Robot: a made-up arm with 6 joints.
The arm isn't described. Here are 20 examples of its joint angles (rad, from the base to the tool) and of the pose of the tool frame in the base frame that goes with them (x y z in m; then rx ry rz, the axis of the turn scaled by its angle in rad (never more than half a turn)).
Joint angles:
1: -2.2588 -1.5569 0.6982 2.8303 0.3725 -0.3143
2: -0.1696 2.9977 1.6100 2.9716 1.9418 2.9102
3: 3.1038 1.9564 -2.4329 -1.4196 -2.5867 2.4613
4: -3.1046 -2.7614 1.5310 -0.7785 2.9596 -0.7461
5: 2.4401 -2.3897 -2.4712 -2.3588 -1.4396 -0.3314
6: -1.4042 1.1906 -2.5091 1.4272 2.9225 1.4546
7: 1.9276 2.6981 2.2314 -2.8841 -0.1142 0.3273
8: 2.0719 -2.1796 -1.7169 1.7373 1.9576 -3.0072
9: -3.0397 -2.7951 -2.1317 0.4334 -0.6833 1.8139
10: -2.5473 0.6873 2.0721 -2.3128 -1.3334 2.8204
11: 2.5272 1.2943 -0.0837 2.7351 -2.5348 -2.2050
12: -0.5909 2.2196 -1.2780 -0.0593 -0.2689 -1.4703
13: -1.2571 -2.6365 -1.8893 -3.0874 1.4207 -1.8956
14: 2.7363 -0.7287 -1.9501 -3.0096 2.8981 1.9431
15: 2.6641 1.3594 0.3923 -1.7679 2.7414 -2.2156
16: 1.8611 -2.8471 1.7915 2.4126 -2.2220 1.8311
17: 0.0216 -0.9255 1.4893 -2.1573 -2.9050 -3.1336
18: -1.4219 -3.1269 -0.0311 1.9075 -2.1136 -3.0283
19: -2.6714 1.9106 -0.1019 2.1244 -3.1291 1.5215
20: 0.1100 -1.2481 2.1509 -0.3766 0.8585 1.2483
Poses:
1: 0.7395 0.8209 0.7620 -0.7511 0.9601 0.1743
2: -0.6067 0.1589 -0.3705 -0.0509 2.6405 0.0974
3: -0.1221 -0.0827 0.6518 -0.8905 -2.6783 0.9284
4: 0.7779 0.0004 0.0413 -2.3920 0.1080 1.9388
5: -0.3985 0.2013 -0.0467 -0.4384 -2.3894 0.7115
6: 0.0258 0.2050 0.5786 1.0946 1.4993 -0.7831
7: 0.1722 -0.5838 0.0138 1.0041 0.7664 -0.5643
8: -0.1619 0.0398 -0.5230 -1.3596 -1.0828 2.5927
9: -0.6158 -0.0788 0.0313 0.1556 -0.7747 -0.9335
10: -0.3721 -0.3782 -0.1258 2.3108 0.3368 1.2468
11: -0.8938 0.6068 0.5576 -1.6204 2.0734 -0.7306
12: 0.8700 -0.5339 0.4685 -0.3825 0.7157 -2.0188
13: 0.1970 -0.4937 -0.2120 0.3367 0.0540 -0.0120
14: 0.5160 -0.2617 -0.0025 -0.6979 -0.3096 1.3357
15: -0.9746 0.4985 0.2291 1.6456 0.3863 2.0621
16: 0.2084 -0.6687 0.1838 -1.1385 0.7620 0.5154
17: -0.0137 0.0574 1.0620 1.2699 -2.4949 -0.5238
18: -0.0363 0.0160 -0.9085 -0.1690 -1.0198 -0.0598
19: -0.9295 -0.5161 -0.0637 1.6196 0.9780 2.3848
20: 0.2237 0.0394 0.8321 0.9367 1.4819 0.5721
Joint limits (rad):
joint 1: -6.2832..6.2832
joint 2: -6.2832..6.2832
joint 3: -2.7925..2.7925
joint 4: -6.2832..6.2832
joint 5: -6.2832..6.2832
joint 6: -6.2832..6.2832
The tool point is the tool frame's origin. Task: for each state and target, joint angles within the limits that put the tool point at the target. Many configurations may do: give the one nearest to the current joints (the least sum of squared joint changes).
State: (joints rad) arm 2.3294 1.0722 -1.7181 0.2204 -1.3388 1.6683
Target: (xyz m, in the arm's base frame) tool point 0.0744 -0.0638 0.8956
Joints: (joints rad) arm 2.5079 1.2877 -1.9774 0.3694 -1.4412 1.6683
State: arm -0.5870 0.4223 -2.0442 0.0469 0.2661 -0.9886
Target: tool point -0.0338 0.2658 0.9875
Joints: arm -1.2816 1.0083 -1.9642 0.1190 0.3316 -0.9886
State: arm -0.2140 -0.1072 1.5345 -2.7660 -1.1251 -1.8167
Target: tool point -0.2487 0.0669 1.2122
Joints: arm 0.0043 -1.0903 1.1960 -2.8049 -1.2088 -1.8167
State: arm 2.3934 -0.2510 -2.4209 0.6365 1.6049 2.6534
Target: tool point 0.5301 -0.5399 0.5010
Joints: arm 2.4674 -0.0802 -1.8678 0.5956 1.5501 2.6534
